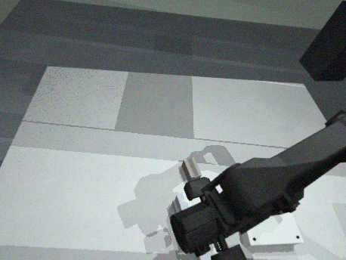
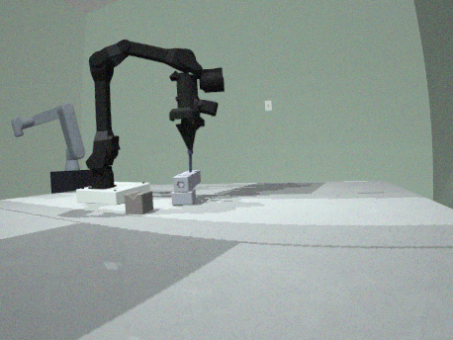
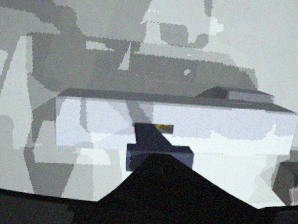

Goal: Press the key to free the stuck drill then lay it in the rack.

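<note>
My gripper tip is now 3 cm above the blue key. From my gripper tip the other things lie so: housing (3 cm to the right, 9 cm below); then drill (1 cm ahead, 5 cm to the right, 8 cm below); then rack (4 cm behind, 21 cm to the right, 11 cm below).
</note>
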